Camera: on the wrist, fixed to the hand. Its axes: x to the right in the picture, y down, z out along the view.
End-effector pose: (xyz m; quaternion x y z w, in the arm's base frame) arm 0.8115 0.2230 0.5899 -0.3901 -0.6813 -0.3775 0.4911
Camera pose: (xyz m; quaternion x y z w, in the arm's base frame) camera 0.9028 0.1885 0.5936 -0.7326 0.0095 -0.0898 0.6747
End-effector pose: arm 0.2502 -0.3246 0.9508 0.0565 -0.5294 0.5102 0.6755
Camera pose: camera 0.2439 -0.2649 0.8738 -0.5639 -0.3133 0.7379 0.1984
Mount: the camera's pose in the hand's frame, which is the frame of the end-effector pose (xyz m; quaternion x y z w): -0.0214 0.0687 -0.0660 -0.1613 0.2228 0.7134 0.6445
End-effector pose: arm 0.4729 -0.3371 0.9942 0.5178 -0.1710 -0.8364 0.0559
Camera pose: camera 0.5354 -0.4106 1.0092 0.3891 -0.3322 -0.4114 0.7543
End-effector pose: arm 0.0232 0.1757 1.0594 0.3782 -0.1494 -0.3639 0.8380
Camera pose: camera 0.0773 0.2567 1.0668 0.0831 -0.1207 0.4235 0.8940
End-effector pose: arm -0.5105 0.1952 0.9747 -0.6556 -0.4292 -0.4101 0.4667
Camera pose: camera -0.4609 0.1143 0.9518 -0.7126 0.3612 -0.1467 0.5832
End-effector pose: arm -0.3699 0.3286 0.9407 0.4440 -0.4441 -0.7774 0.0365
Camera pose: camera -0.3325 0.2534 0.9905 0.1367 -0.4694 -0.4477 0.7487
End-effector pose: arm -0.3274 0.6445 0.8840 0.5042 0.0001 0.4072 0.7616
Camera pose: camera -0.4114 0.6929 0.8955 0.1115 -0.2556 0.9181 0.2817
